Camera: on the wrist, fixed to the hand. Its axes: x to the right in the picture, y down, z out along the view.
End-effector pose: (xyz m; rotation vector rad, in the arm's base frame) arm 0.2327 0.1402 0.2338 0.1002 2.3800 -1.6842
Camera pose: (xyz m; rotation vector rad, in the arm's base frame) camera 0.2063 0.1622 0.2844 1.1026 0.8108 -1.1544
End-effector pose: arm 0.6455 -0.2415 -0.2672 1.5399 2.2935 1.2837
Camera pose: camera 0.5874 -0.2608 -0.2668 -2.6160 -0.6762 -0.0740
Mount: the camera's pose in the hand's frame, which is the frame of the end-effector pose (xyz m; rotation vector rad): 0.0129 -0.0441 -0.0404 0.5373 -0.4724 1.5377
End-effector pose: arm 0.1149 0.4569 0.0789 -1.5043 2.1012 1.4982
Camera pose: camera 0.1590 0.4175 0.0632 -0.8283 -2.8113 -0.9955
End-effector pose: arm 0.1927 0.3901 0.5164 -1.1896 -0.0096 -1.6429
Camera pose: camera 0.1337 0.3788 0.5279 -0.7162 0.1271 0.0190
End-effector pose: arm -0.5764 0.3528 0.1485 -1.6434 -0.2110 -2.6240
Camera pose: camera -0.6227 0.3915 0.1385 -1.2668 0.2456 -0.9347
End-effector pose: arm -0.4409 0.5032 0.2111 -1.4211 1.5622 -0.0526
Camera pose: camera -0.4330 0.4572 0.2507 0.3752 1.6506 0.6677
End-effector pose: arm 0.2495 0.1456 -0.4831 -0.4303 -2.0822 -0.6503
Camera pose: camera 0.2457 0.0870 -0.4660 -1.6552 -1.5435 0.9476
